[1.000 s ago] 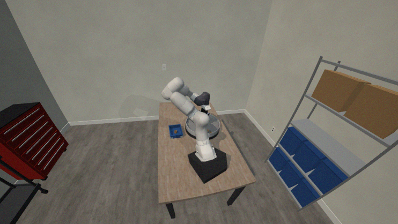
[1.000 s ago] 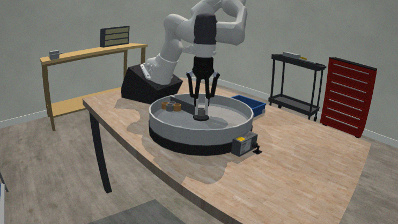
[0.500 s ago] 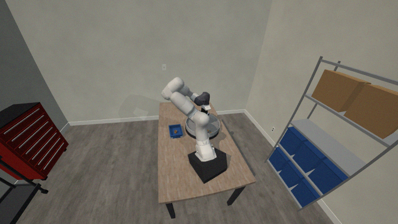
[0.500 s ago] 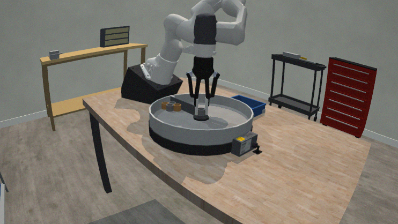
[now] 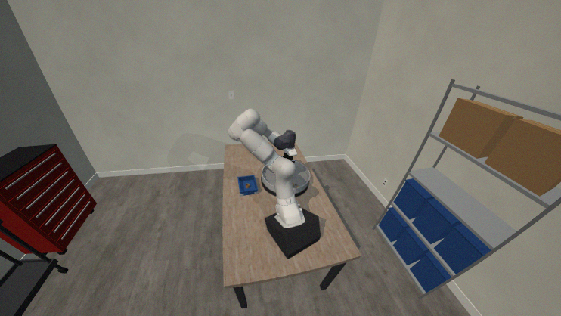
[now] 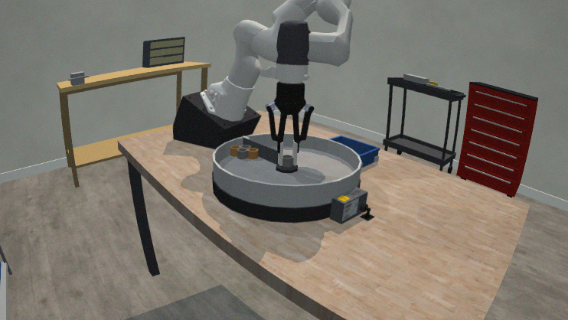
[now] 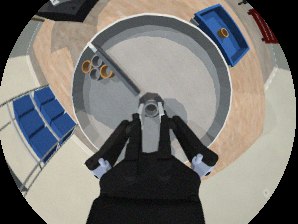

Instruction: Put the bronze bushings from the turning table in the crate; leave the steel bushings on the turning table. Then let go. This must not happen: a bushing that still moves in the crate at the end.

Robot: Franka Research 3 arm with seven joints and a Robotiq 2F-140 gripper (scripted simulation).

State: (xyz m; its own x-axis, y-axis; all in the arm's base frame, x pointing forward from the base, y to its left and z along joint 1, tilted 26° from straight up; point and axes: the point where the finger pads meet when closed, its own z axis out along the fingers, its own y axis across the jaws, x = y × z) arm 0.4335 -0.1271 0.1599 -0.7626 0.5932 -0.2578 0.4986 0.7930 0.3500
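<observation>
The grey round turning table is 5 cm below my hand. The rest, counted from my hand: grey turning table (1 cm ahead, 5 cm below); then blue crate (4 cm behind, 34 cm to the left, 8 cm below).
</observation>
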